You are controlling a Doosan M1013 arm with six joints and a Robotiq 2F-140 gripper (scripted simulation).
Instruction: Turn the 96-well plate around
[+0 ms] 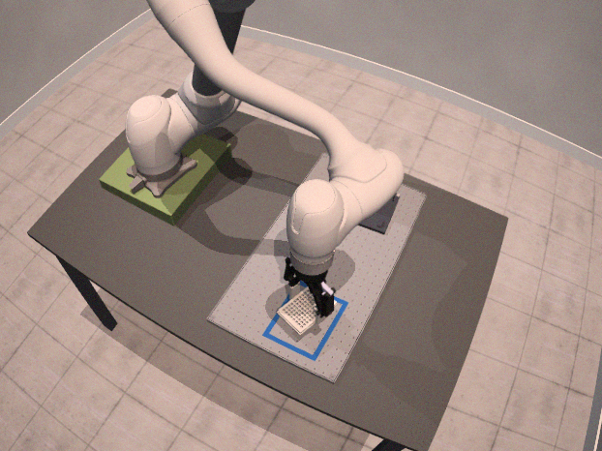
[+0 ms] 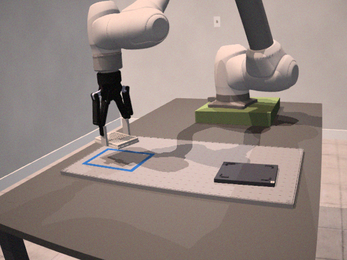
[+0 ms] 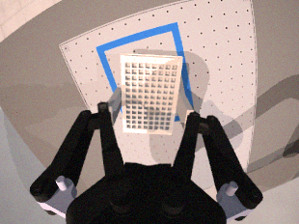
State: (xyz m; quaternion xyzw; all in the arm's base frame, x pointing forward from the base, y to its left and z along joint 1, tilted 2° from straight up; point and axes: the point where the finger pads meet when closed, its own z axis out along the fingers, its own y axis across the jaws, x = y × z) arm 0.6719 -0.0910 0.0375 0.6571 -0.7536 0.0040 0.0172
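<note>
The white 96-well plate is 2 cm below my hand. The rest, counted from my hand: pale A1 mark (51 cm to the left, 8 cm below, 4 cm behind); dark plate nest N1 (42 cm to the left, 8 cm below, 7 cm behind).
</note>
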